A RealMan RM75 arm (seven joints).
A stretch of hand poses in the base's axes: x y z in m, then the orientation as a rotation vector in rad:
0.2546, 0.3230, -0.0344, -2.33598, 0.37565, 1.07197
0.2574, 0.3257, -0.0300, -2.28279, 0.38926, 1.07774
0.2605, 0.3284, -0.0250, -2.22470, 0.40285, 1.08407
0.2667, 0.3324, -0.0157, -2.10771, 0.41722, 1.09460
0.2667, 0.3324, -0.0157, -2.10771, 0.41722, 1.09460
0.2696, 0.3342, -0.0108, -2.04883, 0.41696, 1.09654
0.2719, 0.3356, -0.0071, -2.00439, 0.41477, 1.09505
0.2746, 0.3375, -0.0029, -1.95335, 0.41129, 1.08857
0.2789, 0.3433, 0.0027, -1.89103, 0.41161, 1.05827
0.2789, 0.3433, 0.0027, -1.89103, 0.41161, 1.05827
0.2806, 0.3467, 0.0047, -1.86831, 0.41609, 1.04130
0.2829, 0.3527, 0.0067, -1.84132, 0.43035, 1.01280
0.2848, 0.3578, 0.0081, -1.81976, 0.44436, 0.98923
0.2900, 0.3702, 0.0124, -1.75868, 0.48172, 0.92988
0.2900, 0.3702, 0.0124, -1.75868, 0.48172, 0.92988
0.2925, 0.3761, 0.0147, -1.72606, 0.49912, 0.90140
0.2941, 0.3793, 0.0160, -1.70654, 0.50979, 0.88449
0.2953, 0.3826, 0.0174, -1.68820, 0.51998, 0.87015
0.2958, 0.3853, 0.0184, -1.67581, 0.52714, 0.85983
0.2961, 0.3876, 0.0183, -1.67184, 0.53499, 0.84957
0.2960, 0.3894, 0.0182, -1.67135, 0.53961, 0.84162
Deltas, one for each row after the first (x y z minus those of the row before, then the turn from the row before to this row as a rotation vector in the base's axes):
0.0028, 0.0027, 0.0044, 0.03833, 0.01734, -0.02749
0.0031, 0.0027, 0.0050, 0.04201, 0.01929, -0.02929
0.0062, 0.0040, 0.0093, 0.08954, 0.03591, -0.05216
0.0000, 0.0000, 0.0000, 0.00000, 0.00000, 0.00000
0.0029, 0.0018, 0.0049, 0.04856, 0.01444, -0.02324
0.0023, 0.0014, 0.0037, 0.03792, 0.00859, -0.01764
0.0027, 0.0019, 0.0042, 0.04466, 0.00661, -0.02187
0.0043, 0.0058, 0.0056, 0.05558, -0.00520, -0.04025
0.0000, 0.0000, 0.0000, 0.00000, 0.00000, 0.00000
0.0017, 0.0034, 0.0020, 0.01900, -0.00417, -0.02022
0.0023, 0.0060, 0.0020, 0.01938, -0.00699, -0.03348
0.0019, 0.0051, 0.0014, 0.01419, -0.00501, -0.02875
0.0052, 0.0124, 0.0043, 0.03954, -0.00995, -0.07668
0.0000, 0.0000, 0.0000, 0.00000, 0.00000, 0.00000
0.0025, 0.0059, 0.0023, 0.02152, -0.00417, -0.03806
0.0016, 0.0032, 0.0013, 0.01260, -0.00222, -0.02293
0.0012, 0.0033, 0.0014, 0.01162, -0.00093, -0.02081
0.0005, 0.0027, 0.0010, 0.00769, -0.00088, -0.01460
0.0003, 0.0023, -0.0001, 0.00010, -0.00205, -0.01169
-0.0001, 0.0018, -0.0001, -0.00155, -0.00281, -0.00726

